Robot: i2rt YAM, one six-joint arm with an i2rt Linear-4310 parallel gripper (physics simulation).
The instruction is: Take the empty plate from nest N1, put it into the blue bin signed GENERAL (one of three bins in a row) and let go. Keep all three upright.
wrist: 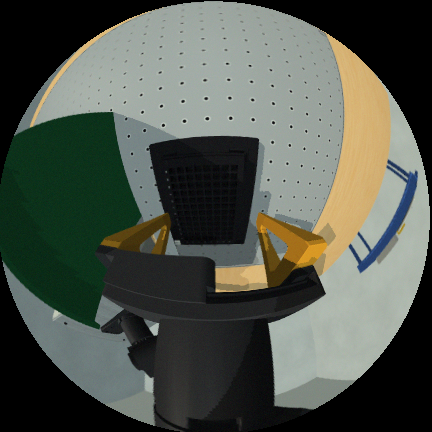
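Pixels of known places: gripper, fingertip midpoint: (213,217); arm's base at its link origin: (128,315).
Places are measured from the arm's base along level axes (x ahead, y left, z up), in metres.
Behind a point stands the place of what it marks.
Note:
A black rectangular plate with a grid of square wells (205,200) {x 0.192, y -0.228, z -0.126 m} lies upright in a black nest (205,144) {x 0.253, y -0.239, z -0.137 m} near the middle of the wrist view. No label on the nest can be read. My gripper (213,217) {x 0.184, y -0.236, z -0.104 m} is open, with one orange finger to each side of the plate's near end in the view. Nothing is held between the fingers. How high the fingertips are above the plate cannot be told. The blue bin signed GENERAL and the other two bins cannot be made out in this view.
The nest stands on a grey board with rows of holes (280,60) {x 0.370, y -0.346, z -0.149 m}, edged by light wood (365,125). A large dark green surface (65,175) {x 0.283, y -0.123, z -0.060 m} fills the left side, close to the left finger in the view. A blue barred object (398,214) shows beyond the wood at the right.

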